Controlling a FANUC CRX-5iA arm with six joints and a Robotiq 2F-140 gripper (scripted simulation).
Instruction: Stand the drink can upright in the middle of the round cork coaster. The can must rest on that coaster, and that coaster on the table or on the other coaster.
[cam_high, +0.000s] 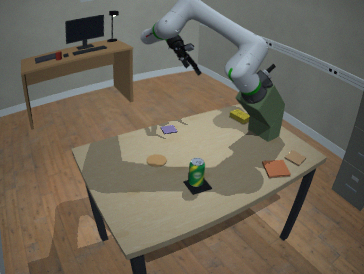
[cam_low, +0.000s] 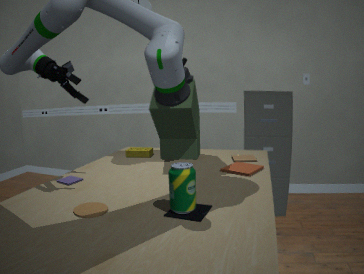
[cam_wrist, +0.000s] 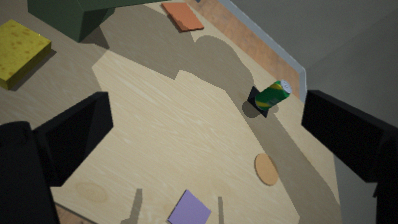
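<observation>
The yellow drink can is 14 cm ahead of my hand, 57 cm to the left of it and 26 cm below it. The rest, counted from my hand: black square coaster (14 cm ahead, 59 cm to the left, 33 cm below); yellow sponge (31 cm behind, 3 cm to the left, 31 cm below); purple tile (15 cm ahead, 9 cm to the left, 32 cm below).
</observation>
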